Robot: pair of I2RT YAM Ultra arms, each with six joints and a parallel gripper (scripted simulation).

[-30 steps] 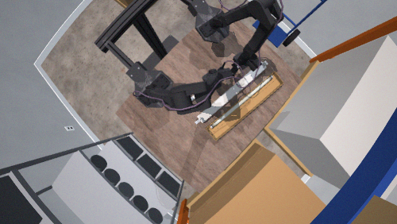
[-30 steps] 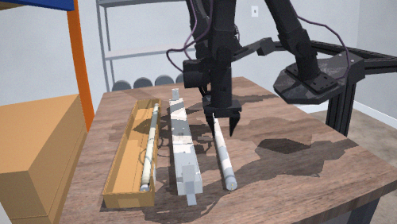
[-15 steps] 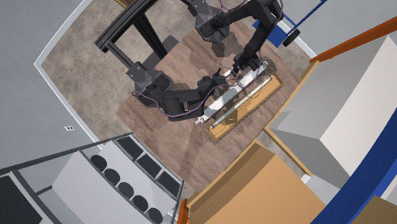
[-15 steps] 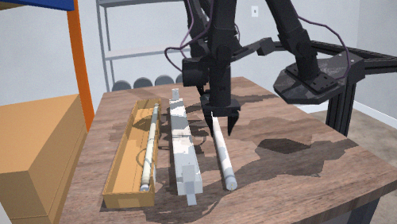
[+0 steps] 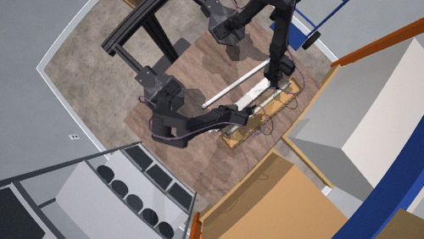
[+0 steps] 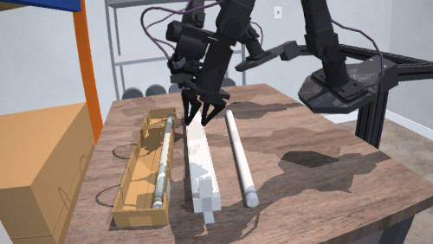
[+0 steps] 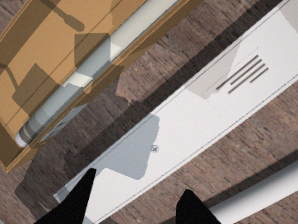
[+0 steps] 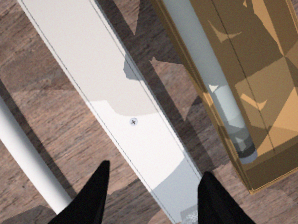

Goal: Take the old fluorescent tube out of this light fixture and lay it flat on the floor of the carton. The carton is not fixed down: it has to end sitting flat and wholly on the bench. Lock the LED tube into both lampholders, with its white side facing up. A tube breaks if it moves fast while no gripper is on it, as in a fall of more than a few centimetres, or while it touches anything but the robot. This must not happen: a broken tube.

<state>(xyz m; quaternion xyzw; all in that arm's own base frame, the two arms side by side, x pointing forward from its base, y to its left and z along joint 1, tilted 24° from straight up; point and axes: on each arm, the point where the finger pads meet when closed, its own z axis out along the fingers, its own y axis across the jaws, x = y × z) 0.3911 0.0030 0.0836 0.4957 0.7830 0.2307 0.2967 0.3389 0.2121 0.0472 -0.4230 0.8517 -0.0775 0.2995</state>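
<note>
The LED tube lies 11 cm behind my right hand, 21 cm to the left of it and 15 cm below it. From my right hand the other things lie so: old fluorescent tube (10 cm ahead, 16 cm to the left, 15 cm below); carton (14 cm ahead, 16 cm to the left, 14 cm below); grey light fixture (1 cm ahead, 17 cm to the left, 11 cm below).
My left gripper is now 15 cm past the LED tube, 11 cm to the left of it and 14 cm above it. Round my left hand: old fluorescent tube: 7 cm ahead, 15 cm to the right, 13 cm below; then carton: 11 cm ahead, 16 cm to the right, 13 cm below; then grey light fixture: 3 cm behind, 15 cm to the right, 10 cm below.
</note>
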